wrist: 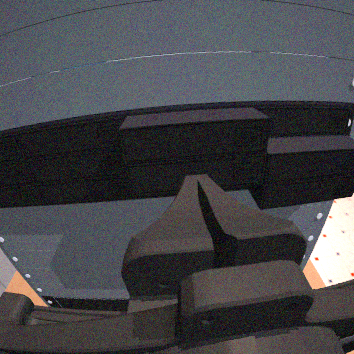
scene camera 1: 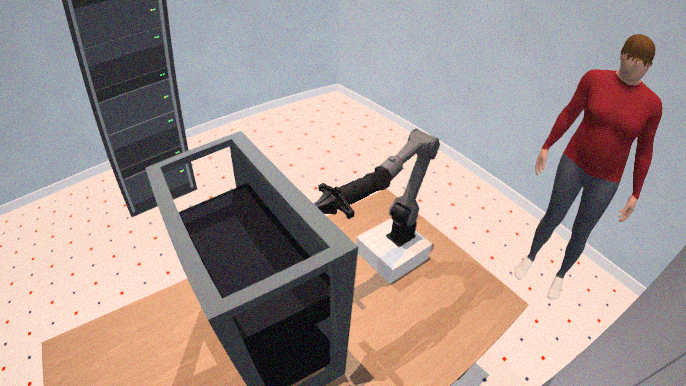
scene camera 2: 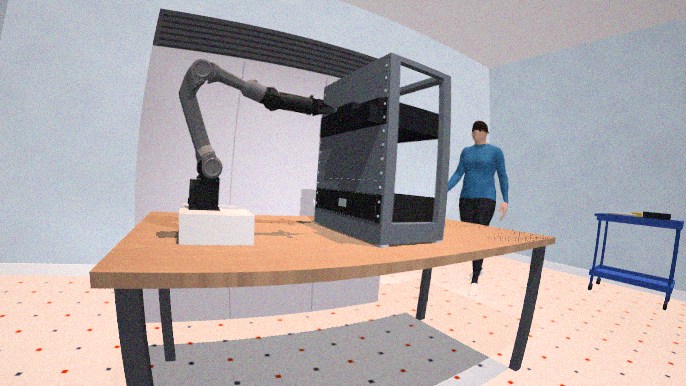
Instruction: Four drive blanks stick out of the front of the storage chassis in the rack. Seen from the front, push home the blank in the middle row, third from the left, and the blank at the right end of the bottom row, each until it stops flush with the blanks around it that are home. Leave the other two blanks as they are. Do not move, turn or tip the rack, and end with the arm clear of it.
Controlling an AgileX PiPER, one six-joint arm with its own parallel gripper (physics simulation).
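Observation:
The grey rack (scene camera 1: 344, 285) (scene camera 2: 391, 165) stands upright and holds the black storage chassis (scene camera 2: 419, 122) (wrist: 55, 165). In the wrist view, the top-row third blank (wrist: 192, 145) sticks out. The middle-row third blank (wrist: 160, 176) is below it; its exact depth is hard to tell. At the right, the middle-row blank (wrist: 310, 162) and the bottom-row right-end blank (wrist: 305, 191) stick out together. My gripper (scene camera 2: 334, 109) (wrist: 195, 189) is shut and empty, its tips at the middle-row third blank; contact cannot be confirmed. The rack partly hides the tips in scene camera 1.
A blank panel (wrist: 105, 220) lies below the chassis. Another black unit (scene camera 2: 360, 206) sits low in the rack. The arm's white base (scene camera 1: 395, 252) (scene camera 2: 216, 227) stands on the wooden table (scene camera 1: 480, 295) (scene camera 2: 280, 257). A person in red (scene camera 1: 615, 120) and one in blue (scene camera 2: 482, 172) stand off the table.

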